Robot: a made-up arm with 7 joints. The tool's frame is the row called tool.
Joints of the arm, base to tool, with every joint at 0 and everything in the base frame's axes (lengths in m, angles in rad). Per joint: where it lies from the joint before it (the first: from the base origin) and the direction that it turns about. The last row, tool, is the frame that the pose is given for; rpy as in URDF.
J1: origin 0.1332 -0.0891 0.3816 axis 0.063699 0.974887 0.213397
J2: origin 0.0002 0.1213 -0.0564 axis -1 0 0
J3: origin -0.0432 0.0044 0.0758 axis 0 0 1
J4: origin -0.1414 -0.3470 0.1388 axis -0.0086 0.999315 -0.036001
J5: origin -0.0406 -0.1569 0.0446 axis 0 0 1
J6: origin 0.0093 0.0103 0.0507 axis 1 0 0
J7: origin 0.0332 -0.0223 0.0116 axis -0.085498 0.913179 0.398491
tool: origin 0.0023 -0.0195 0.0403 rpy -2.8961 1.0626 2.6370
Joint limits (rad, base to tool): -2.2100..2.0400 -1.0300..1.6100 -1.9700..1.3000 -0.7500..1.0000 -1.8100..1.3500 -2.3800..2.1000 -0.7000..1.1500
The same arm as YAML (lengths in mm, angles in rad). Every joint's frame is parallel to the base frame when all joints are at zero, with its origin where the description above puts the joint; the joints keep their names.
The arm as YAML. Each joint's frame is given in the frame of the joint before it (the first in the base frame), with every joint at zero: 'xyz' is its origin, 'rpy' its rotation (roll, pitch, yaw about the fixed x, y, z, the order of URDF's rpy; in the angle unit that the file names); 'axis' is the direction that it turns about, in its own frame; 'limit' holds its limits. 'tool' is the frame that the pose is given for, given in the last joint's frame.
units:
  length: mm
  angle: rad
joints:
  - name: J1
    type: revolute
    origin:
      xyz: [133.2, -89.1, 381.6]
      rpy: [0.0, 0.0, 0.0]
    axis: [0.063699, 0.974887, 0.213397]
    limit:
      lower: -2.21
      upper: 2.04
  - name: J2
    type: revolute
    origin:
      xyz: [0.2, 121.3, -56.4]
      rpy: [0.0, 0.0, 0.0]
    axis: [-1.0, 0.0, 0.0]
    limit:
      lower: -1.03
      upper: 1.61
  - name: J3
    type: revolute
    origin:
      xyz: [-43.2, 4.4, 75.8]
      rpy: [0.0, 0.0, 0.0]
    axis: [0.0, 0.0, 1.0]
    limit:
      lower: -1.97
      upper: 1.3
  - name: J4
    type: revolute
    origin:
      xyz: [-141.4, -347.0, 138.8]
      rpy: [0.0, 0.0, 0.0]
    axis: [-0.0086, 0.999315, -0.036001]
    limit:
      lower: -0.75
      upper: 1.0
  - name: J5
    type: revolute
    origin:
      xyz: [-40.6, -156.9, 44.6]
      rpy: [0.0, 0.0, 0.0]
    axis: [0.0, 0.0, 1.0]
    limit:
      lower: -1.81
      upper: 1.35
  - name: J6
    type: revolute
    origin:
      xyz: [9.3, 10.3, 50.7]
      rpy: [0.0, 0.0, 0.0]
    axis: [1.0, 0.0, 0.0]
    limit:
      lower: -2.38
      upper: 2.1
  - name: J7
    type: revolute
    origin:
      xyz: [33.2, -22.3, 11.6]
      rpy: [0.0, 0.0, 0.0]
    axis: [-0.085498, 0.913179, 0.398491]
    limit:
      lower: -0.7
      upper: 1.15
tool:
  origin:
    xyz: [2.3, -19.5, 40.3]
    rpy: [-2.8961, 1.0626, 2.637]

